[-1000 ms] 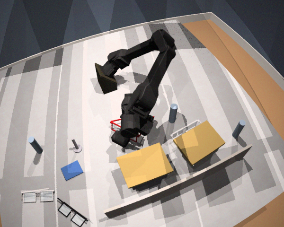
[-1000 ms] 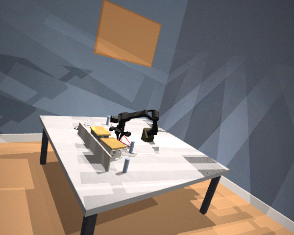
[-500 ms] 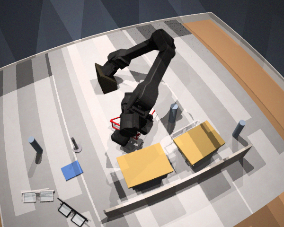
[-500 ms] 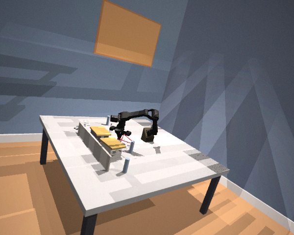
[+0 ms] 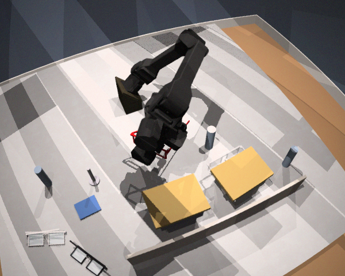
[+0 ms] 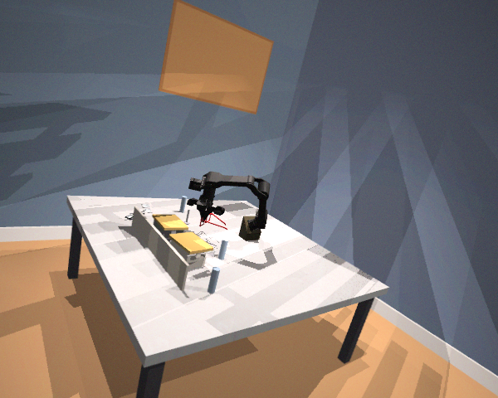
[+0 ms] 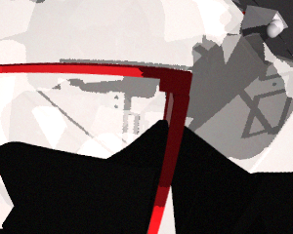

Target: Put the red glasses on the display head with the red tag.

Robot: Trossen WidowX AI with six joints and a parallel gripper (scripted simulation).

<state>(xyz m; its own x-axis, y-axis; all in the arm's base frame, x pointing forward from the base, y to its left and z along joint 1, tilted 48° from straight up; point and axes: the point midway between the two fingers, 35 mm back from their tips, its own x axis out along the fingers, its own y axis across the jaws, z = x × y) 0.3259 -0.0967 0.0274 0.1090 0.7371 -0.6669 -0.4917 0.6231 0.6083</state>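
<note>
Now: the post 22 cm to the right of my gripper tip, 8 cm below it and 7 cm behind it. The rest, counted from my gripper tip: long grey board: 29 cm ahead, 6 cm to the left, 5 cm below; blue square: 28 cm to the right, 10 cm below, 1 cm ahead.
</note>
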